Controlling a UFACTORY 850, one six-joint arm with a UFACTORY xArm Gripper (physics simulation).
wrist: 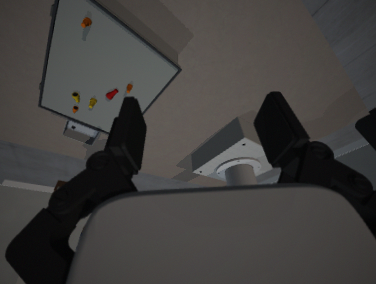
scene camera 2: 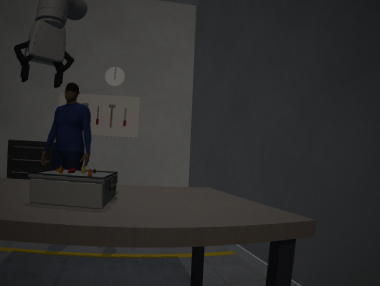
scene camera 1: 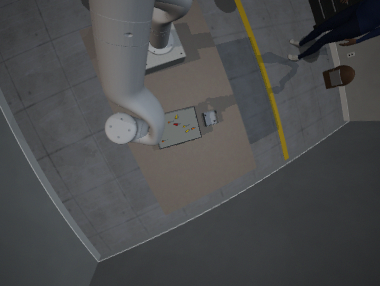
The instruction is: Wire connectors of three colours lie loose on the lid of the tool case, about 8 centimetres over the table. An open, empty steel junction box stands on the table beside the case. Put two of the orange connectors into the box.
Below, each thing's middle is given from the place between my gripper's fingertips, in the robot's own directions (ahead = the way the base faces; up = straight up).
Labels:
The tool case (wrist: 115, 50) lies 10 cm ahead of my hand, 21 cm to the left of it and 27 cm below it.

